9 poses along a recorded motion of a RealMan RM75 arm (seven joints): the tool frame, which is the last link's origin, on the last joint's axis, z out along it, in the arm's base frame.
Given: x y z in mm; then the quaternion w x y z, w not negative.
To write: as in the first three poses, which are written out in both.
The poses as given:
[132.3 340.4 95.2 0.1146 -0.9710 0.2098 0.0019]
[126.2 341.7 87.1 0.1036 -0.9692 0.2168 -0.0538]
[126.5 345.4 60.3 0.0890 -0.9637 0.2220 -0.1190]
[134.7 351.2 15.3 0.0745 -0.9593 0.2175 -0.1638]
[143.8 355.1 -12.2 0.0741 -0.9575 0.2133 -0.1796]
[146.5 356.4 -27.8 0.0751 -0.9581 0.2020 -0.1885]
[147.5 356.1 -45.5 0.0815 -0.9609 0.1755 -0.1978]
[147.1 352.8 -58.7 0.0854 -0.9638 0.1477 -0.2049]
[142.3 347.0 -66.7 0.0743 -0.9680 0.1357 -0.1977]
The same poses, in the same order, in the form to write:
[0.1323 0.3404 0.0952 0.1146 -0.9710 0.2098 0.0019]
[0.1262 0.3417 0.0871 0.1036 -0.9692 0.2168 -0.0538]
[0.1265 0.3454 0.0603 0.0890 -0.9637 0.2220 -0.1190]
[0.1347 0.3512 0.0153 0.0745 -0.9593 0.2175 -0.1638]
[0.1438 0.3551 -0.0122 0.0741 -0.9575 0.2133 -0.1796]
[0.1465 0.3564 -0.0278 0.0751 -0.9581 0.2020 -0.1885]
[0.1475 0.3561 -0.0455 0.0815 -0.9609 0.1755 -0.1978]
[0.1471 0.3528 -0.0587 0.0854 -0.9638 0.1477 -0.2049]
[0.1423 0.3470 -0.0667 0.0743 -0.9680 0.1357 -0.1977]

